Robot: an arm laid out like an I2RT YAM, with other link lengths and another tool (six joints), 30 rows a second.
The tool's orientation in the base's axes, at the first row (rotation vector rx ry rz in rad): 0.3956 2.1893 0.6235
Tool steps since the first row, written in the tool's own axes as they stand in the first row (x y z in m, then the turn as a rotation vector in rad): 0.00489 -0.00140 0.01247 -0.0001 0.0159 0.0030; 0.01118 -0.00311 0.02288 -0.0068 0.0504 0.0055; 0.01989 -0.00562 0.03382 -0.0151 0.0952 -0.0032; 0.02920 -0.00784 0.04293 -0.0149 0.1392 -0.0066; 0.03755 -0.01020 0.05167 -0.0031 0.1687 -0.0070; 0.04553 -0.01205 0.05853 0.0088 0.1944 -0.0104
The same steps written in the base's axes. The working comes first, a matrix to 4 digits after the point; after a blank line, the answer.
The tool's axes in the first row as the columns of a matrix, in the base's axes (used below as rounded here):
-0.6250 0.0723 0.7773
0.4709 0.8290 0.3016
-0.6226 0.5545 -0.5521

0.00654 0.00490 -0.01071 0.0035 0.0140 0.0072; 0.01057 0.00959 -0.02132 0.0122 0.0402 0.0291; 0.01345 0.01491 -0.03417 0.0138 0.0708 0.0640; 0.01455 0.02020 -0.04623 0.0142 0.1064 0.0901; 0.01596 0.02481 -0.05756 0.0087 0.1363 0.0993; 0.01617 0.02910 -0.06734 0.0005 0.1622 0.1081
